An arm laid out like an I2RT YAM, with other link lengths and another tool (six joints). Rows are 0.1 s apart.
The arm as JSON. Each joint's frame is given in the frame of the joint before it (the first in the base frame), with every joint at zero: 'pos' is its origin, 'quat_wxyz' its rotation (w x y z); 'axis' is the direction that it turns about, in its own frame. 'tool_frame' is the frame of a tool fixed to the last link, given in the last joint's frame.
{
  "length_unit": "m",
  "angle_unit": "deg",
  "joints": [
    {
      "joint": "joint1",
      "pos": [
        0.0,
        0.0,
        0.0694
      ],
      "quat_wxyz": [
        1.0,
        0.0,
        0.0,
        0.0
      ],
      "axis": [
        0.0,
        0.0,
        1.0
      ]
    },
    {
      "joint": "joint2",
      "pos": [
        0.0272,
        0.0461,
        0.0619
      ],
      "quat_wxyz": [
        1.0,
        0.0,
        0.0,
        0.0
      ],
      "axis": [
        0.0,
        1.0,
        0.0
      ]
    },
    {
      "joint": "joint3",
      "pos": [
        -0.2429,
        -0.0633,
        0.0
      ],
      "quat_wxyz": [
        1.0,
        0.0,
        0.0,
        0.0
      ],
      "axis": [
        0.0,
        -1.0,
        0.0
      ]
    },
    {
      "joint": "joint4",
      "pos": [
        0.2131,
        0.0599,
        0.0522
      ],
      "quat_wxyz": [
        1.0,
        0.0,
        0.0,
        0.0
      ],
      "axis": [
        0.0,
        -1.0,
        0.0
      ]
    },
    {
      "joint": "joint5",
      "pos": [
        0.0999,
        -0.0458,
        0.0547
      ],
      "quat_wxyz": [
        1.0,
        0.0,
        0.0,
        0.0
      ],
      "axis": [
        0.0,
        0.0,
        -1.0
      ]
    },
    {
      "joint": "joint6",
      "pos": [
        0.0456,
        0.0,
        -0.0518
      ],
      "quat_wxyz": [
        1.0,
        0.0,
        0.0,
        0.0
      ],
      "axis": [
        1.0,
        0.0,
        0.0
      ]
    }
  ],
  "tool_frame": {
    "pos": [
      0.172,
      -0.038,
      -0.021
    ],
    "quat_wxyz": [
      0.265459,
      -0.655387,
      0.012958,
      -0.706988
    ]
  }
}
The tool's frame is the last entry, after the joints.
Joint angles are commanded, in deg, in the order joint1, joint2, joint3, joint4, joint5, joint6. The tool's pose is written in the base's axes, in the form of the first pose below.
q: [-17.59 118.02 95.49 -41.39 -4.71 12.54]
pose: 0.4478 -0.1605 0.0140 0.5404 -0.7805 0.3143 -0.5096 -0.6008 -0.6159
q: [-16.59 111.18 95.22 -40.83 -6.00 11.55]
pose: 0.4641 -0.1520 0.0680 0.5294 -0.7477 0.4008 -0.4038 -0.6376 -0.6561
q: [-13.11 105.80 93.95 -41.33 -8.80 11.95]
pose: 0.4708 -0.1120 0.1009 0.5608 -0.7133 0.4203 -0.3019 -0.6489 -0.6984
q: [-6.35 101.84 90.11 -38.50 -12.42 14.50]
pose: 0.4783 -0.0402 0.1142 0.6228 -0.6688 0.4060 -0.1828 -0.6289 -0.7557
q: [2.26 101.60 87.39 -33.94 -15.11 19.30]
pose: 0.4839 0.0448 0.1113 0.6925 -0.6242 0.3618 -0.0955 -0.5764 -0.8116
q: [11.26 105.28 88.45 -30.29 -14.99 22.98]
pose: 0.4881 0.1250 0.1003 0.7587 -0.5584 0.3355 -0.0364 -0.5506 -0.8340
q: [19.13 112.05 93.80 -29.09 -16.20 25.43]
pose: 0.4873 0.2043 0.0850 0.8297 -0.4738 0.2950 0.0065 -0.5203 -0.8540
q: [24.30 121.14 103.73 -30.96 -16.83 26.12]
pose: 0.4927 0.2620 0.0678 0.8760 -0.3997 0.2700 0.0305 -0.5128 -0.8580
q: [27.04 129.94 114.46 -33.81 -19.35 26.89]
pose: 0.4973 0.3054 0.0520 0.9100 -0.3469 0.2270 0.0327 -0.4858 -0.8734
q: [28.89 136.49 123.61 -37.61 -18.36 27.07]
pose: 0.5022 0.3256 0.0386 0.9195 -0.3251 0.2209 0.0297 -0.5029 -0.8639
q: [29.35 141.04 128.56 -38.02 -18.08 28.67]
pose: 0.5102 0.3354 0.0252 0.9174 -0.3408 0.2055 0.0097 -0.4970 -0.8677
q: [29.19 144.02 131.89 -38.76 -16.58 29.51]
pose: 0.5190 0.3326 0.0144 0.9076 -0.3652 0.2071 -0.0091 -0.5103 -0.8599
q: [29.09 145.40 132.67 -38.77 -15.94 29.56]
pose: 0.5215 0.3300 0.0051 0.9053 -0.3712 0.2067 -0.0187 -0.5209 -0.8534
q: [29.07 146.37 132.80 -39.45 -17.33 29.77]
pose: 0.5142 0.3318 -0.0051 0.9161 -0.3615 0.1734 -0.0421 -0.5167 -0.8551
